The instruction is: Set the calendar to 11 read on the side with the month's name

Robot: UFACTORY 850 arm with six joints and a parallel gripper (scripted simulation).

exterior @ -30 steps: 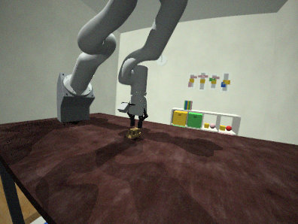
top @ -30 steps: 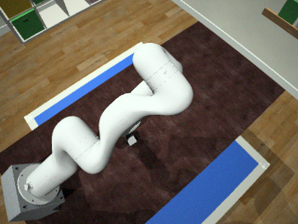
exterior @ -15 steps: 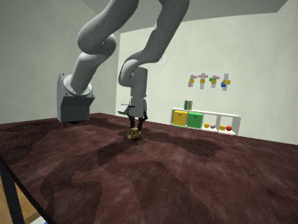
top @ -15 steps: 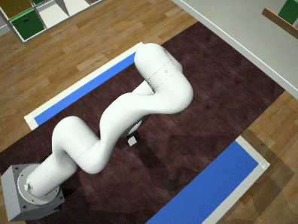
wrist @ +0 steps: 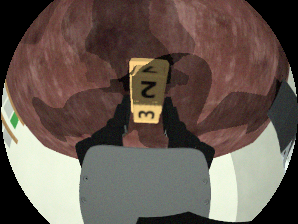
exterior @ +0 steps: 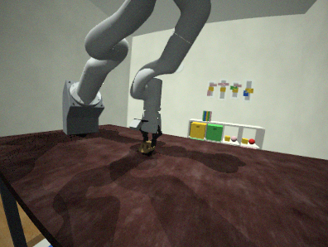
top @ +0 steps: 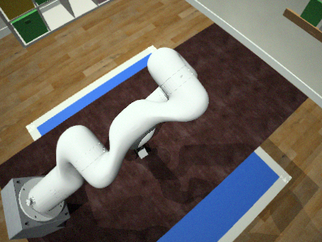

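Now: hand 2 cm above the cube. Round my hand: wooden tray: 3 cm below, 2 cm to the right.
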